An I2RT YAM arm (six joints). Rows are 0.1 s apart.
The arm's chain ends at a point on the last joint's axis. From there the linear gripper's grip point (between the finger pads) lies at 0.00 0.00 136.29 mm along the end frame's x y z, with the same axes.
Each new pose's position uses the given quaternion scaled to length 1; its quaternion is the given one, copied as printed.
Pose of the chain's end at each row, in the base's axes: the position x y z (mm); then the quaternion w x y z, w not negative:
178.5, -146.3, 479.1, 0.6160, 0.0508, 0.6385, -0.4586
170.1, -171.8, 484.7, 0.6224, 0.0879, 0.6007, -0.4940
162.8, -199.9, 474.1, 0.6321, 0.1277, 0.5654, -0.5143
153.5, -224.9, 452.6, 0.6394, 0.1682, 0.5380, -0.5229
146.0, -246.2, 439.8, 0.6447, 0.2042, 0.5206, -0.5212
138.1, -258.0, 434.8, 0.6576, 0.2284, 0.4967, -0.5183
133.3, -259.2, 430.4, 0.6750, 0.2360, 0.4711, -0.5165
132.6, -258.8, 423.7, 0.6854, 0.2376, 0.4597, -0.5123
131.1, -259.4, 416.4, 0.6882, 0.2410, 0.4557, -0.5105
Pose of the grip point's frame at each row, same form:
279.4, -234.6, 503.6, 0.6160, 0.0508, 0.6385, -0.4586
260.2, -267.6, 520.5, 0.6224, 0.0879, 0.6007, -0.4940
242.3, -301.2, 518.8, 0.6321, 0.1277, 0.5654, -0.5143
223.3, -330.9, 502.3, 0.6394, 0.1682, 0.5380, -0.5229
208.5, -356.0, 490.8, 0.6447, 0.2042, 0.5206, -0.5212
194.9, -369.1, 489.6, 0.6576, 0.2284, 0.4967, -0.5183
186.8, -368.9, 491.0, 0.6750, 0.2360, 0.4711, -0.5165
185.3, -367.4, 487.0, 0.6854, 0.2376, 0.4597, -0.5123
183.1, -368.0, 480.3, 0.6882, 0.2410, 0.4557, -0.5105

